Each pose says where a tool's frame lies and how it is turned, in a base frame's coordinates. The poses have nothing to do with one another.
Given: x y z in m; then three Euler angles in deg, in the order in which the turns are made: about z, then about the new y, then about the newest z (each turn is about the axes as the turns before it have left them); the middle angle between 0 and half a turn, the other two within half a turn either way.
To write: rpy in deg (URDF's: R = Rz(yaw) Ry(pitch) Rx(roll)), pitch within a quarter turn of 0, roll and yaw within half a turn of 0; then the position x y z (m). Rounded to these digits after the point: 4 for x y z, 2 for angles.
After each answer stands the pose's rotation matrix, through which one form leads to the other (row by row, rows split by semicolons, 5 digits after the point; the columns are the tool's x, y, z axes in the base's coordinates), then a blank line. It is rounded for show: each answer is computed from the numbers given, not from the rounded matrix.
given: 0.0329, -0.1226, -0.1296, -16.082, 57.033, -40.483
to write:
-45.03, 39.65, -73.56, 0.0329, -0.1226, -0.1296
0.21784 0.55015 0.80615; -0.73847 0.63297 -0.23241; -0.63813 -0.54469 0.54416

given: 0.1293, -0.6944, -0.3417, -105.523, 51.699, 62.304
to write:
48.27, 21.39, -33.54, 0.1293, -0.6944, -0.3417
0.77603 0.59469 -0.21002; -0.51452 0.40438 -0.75614; -0.36474 0.69485 0.61979

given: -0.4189, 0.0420, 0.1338, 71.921, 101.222, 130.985
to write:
104.73, -40.04, 152.32, -0.4189, 0.0420, 0.1338
-0.67800 0.66907 0.30439; 0.35560 -0.06388 0.93245; 0.64332 0.74045 -0.19461

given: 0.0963, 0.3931, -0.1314, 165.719, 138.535, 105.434
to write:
139.58, -10.15, -115.97, 0.0963, 0.3931, -0.1314
-0.43105 -0.63437 -0.64170; -0.88496 0.43609 0.16334; 0.17622 0.63828 -0.74936

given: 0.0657, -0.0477, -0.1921, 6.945, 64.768, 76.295
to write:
64.12, 12.38, 91.01, 0.0657, -0.0477, -0.1921
-0.01722 -0.43976 0.89795; 0.97661 0.18511 0.10938; -0.21432 0.87883 0.42628

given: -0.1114, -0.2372, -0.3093, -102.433, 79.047, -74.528
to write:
-78.65, 15.18, 170.58, -0.1114, -0.2372, -0.3093
-0.95207 0.22109 -0.21138; 0.15800 -0.23626 -0.95876; -0.26191 -0.94620 0.19000

